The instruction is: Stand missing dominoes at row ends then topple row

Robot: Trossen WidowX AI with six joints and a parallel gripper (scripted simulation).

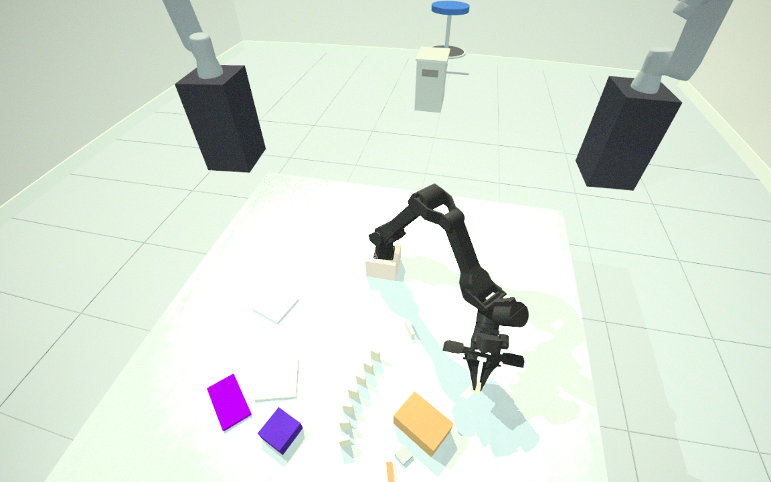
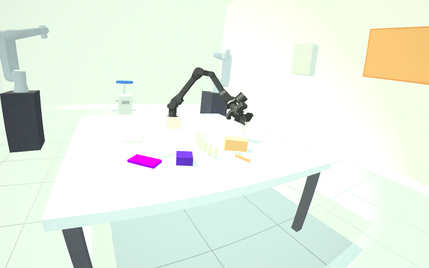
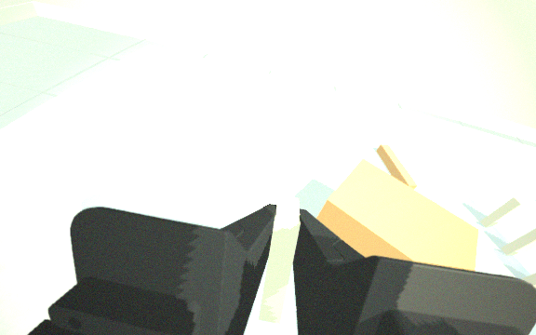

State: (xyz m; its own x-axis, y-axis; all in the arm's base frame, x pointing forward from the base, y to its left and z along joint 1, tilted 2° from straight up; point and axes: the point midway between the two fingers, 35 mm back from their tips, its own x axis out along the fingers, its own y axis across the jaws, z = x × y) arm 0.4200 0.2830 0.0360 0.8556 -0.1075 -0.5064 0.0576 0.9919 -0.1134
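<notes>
The orange box is 12 cm to the right of my gripper tip, 9 cm below it and 6 cm ahead of it. From my gripper tip the other things lie so: purple block (46 cm to the right, 12 cm ahead, 10 cm below); orange stick (19 cm ahead, 18 cm to the right, 11 cm below); magenta slab (63 cm to the right, 11 cm below, 7 cm ahead).
</notes>
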